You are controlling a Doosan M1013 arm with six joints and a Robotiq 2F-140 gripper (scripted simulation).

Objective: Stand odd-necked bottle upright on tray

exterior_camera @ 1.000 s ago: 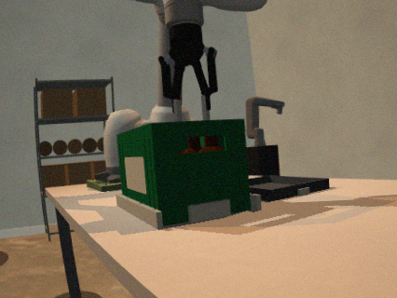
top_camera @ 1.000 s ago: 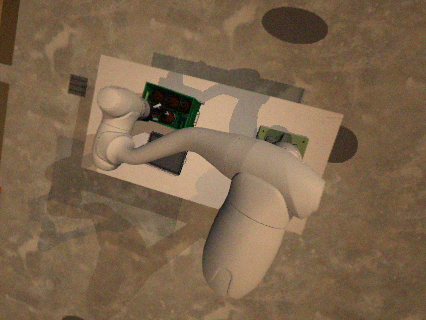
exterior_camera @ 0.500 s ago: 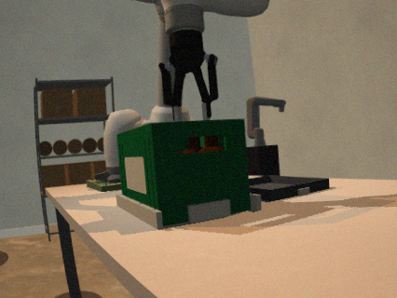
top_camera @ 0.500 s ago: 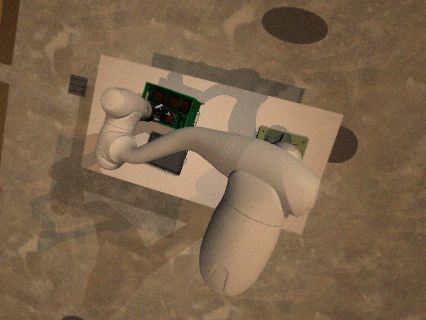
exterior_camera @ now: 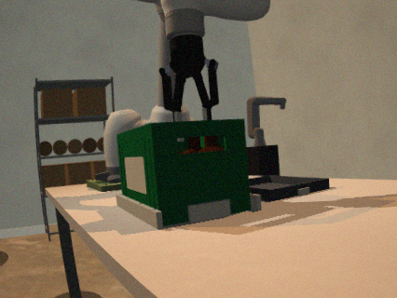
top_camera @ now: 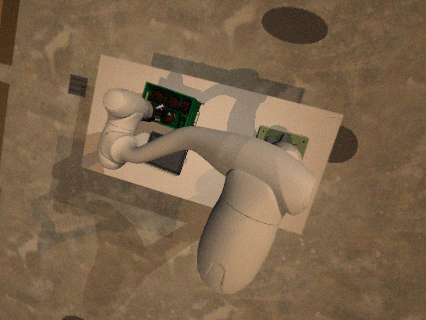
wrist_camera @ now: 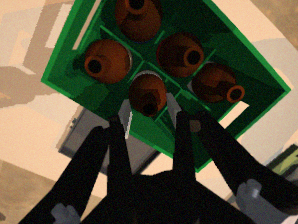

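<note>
Right now the green crate is 90 mm below my hand and 50 mm to the right of it. Also, from my hand: brown bottle: 90 mm to the right, 90 mm below, 10 mm behind; then dark tray: 220 mm to the left, 160 mm below, 20 mm behind.
</note>
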